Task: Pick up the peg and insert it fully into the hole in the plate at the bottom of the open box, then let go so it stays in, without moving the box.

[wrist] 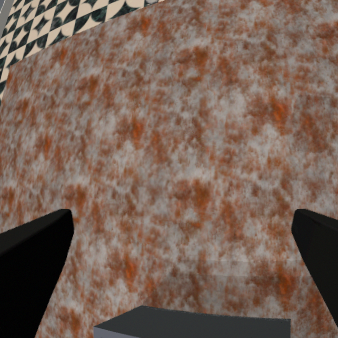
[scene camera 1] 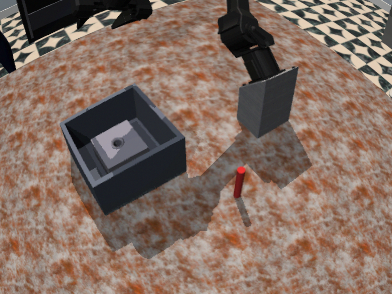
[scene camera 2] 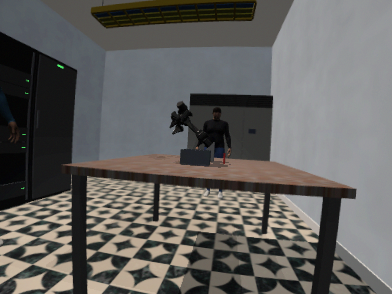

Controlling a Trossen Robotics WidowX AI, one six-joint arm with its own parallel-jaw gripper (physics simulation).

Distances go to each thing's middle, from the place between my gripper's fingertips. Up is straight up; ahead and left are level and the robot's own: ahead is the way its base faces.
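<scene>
My hand's 17 cm above the dark grey box (scene camera 1: 166,159), 20 cm to the right of it and 8 cm short of it. There's also the pale square plate (scene camera 1: 121,144), and that's 19 cm below my hand, 8 cm ahead of it and 20 cm to the left of it.
</scene>
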